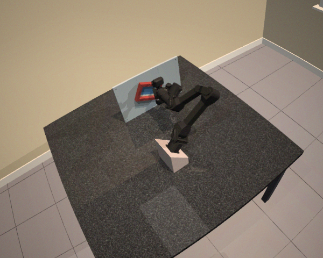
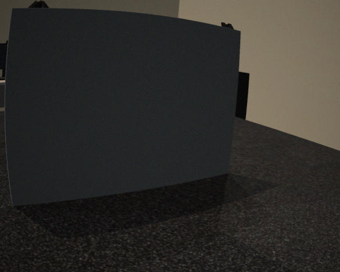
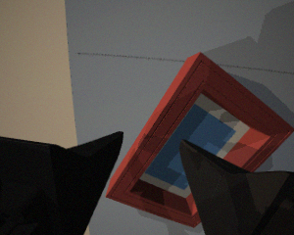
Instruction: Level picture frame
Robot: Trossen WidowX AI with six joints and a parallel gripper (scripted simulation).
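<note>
Right now my gripper tip is 50 mm above the picture frame, 30 mm to the right of it and 20 mm short of it. The rest, counted from my gripper tip: grey wall panel 70 mm below, 30 mm ahead, 10 mm to the left.
</note>
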